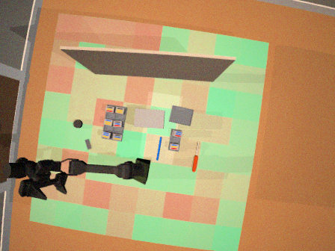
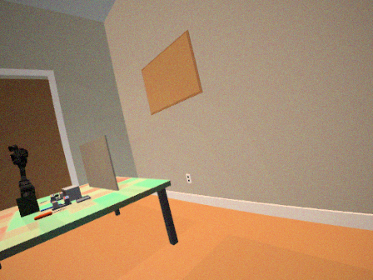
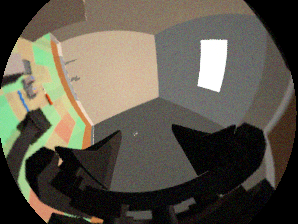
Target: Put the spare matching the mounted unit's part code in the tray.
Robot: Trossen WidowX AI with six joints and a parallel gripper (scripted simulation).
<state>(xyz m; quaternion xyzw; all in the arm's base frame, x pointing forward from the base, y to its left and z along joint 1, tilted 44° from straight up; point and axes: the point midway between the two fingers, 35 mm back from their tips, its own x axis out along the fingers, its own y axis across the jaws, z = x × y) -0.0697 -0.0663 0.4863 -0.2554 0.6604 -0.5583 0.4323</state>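
The grey spare block lies 470 mm below my gripper tip, 280 mm ahead of it and 70 mm to the right of it. From my gripper tip the other things lie so: black tape roll 510 mm below, 270 mm ahead, 120 mm to the left; then blue marker pen 510 mm below, 360 mm to the right, 130 mm ahead; then mounted unit 460 mm below, 300 mm to the right, 300 mm ahead.
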